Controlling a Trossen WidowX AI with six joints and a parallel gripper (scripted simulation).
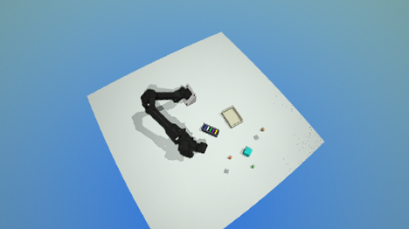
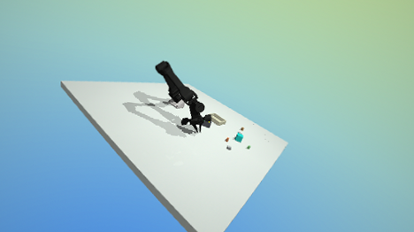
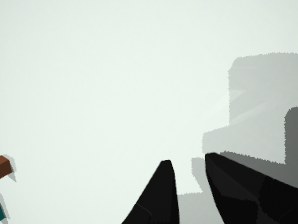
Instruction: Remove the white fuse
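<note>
Now: the white fuse 10 cm behind my gripper tip, 13 cm to the left of it and 1 cm above it. The rest, counted from my gripper tip: green fuse 8 cm behind, 14 cm to the left, 1 cm above; then purple fuse 7 cm behind, 16 cm to the left, 1 cm above; then blue fuse 11 cm behind, 12 cm to the left, 1 cm above.
</note>
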